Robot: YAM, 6 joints.
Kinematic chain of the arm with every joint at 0, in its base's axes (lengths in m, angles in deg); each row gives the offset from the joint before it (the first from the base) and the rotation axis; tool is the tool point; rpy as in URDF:
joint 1: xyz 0 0 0.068 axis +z
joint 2: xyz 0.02 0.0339 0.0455 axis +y
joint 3: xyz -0.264 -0.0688 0 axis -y
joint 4: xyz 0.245 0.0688 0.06 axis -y
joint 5: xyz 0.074 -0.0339 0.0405 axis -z
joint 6: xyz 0.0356 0 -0.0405 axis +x
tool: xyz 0 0 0 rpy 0 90 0
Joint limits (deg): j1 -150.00..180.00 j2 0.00..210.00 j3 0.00..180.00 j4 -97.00..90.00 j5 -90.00..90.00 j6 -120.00..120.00
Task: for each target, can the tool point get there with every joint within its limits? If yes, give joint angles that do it. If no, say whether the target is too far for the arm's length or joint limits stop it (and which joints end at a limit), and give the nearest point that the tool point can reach.
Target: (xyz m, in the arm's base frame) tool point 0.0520 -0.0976 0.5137
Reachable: yes | joints 126.84 27.45 103.02 -61.10 -28.35 26.85
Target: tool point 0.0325 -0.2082 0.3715
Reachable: yes | joints -72.94 54.57 45.26 23.82 57.56 84.24
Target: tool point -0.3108 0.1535 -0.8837
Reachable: no: too far | nearest point -0.2594 0.1281 -0.3780 | short by 0.509 m
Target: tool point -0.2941 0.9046 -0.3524
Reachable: no: too far | nearest point -0.1792 0.5513 -0.1665 | short by 0.415 m
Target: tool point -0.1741 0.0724 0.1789
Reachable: yes | joints 154.34 52.19 16.99 7.08 -16.54 49.03
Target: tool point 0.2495 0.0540 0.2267
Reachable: yes | joints 17.12 69.27 31.79 19.09 37.87 -77.41
